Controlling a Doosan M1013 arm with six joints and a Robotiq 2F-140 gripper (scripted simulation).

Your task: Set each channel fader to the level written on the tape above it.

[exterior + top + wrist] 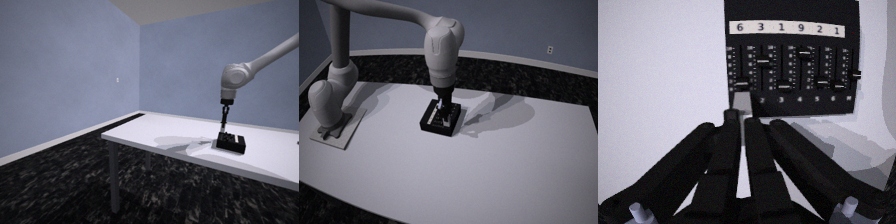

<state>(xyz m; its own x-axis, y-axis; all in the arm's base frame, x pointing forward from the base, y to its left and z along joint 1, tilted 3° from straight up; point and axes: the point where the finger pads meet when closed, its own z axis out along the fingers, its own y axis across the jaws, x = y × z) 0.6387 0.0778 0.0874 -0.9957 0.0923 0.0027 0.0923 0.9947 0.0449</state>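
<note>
Now: hand 14 cm to the right of the master fader, 3 cm above it and 2 cm past it.
</note>
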